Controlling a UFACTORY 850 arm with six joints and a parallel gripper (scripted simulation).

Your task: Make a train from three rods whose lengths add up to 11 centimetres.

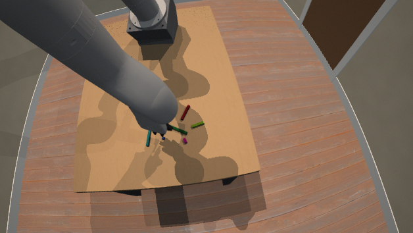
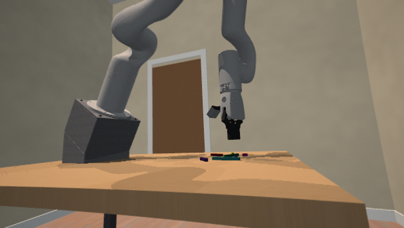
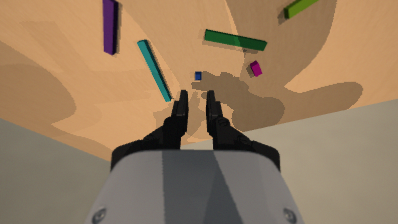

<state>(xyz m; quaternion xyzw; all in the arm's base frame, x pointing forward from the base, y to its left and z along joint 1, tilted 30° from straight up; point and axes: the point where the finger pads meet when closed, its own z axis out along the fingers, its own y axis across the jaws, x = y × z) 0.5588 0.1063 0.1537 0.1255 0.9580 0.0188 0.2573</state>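
Now: hand 8 cm above the small blue rod. From my hand the other things lie so: turquoise rod (8 cm below, 6 cm to the right, 1 cm behind); then green rod (8 cm below, 6 cm to the left, 3 cm behind); then magenta rod (9 cm to the left, 8 cm below, 1 cm ahead).
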